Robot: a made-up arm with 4 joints.
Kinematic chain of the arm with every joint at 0, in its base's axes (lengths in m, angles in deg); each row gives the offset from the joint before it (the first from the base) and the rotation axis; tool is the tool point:
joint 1: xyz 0 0 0.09 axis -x
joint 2: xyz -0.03 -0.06 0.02 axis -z
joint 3: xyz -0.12 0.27 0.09 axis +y
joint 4: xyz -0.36 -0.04 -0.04 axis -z
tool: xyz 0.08 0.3 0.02
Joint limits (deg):
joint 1: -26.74..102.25
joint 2: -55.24..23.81
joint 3: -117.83..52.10
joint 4: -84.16..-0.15
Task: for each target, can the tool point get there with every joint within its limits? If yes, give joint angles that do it. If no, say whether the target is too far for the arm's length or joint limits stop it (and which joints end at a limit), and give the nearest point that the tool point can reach.
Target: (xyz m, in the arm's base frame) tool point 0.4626 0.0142 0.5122
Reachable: no: joint limits stop it (at a limit: joint 1, joint 2, joint 3, joint 4) | nearest point 0.2104 0.4273 0.1609 | short by 0.598 m
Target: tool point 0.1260 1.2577 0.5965
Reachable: no: too far | nearest point -0.2116 0.6988 0.3714 | short by 0.691 m
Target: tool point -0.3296 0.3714 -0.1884
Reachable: yes | joints 5.03 -26.68 -95.83 -14.68
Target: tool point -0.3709 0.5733 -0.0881
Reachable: yes | joints 24.91 15.56 -1.50 -19.50
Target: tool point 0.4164 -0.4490 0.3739
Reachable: no: joint limits stop it (at a limit: joint 1, joint 2, joint 3, joint 4) | nearest point 0.2915 -0.4814 0.0207 | short by 0.376 m
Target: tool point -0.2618 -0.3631 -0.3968
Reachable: yes | joints 80.62 4.55 -72.74 -56.79
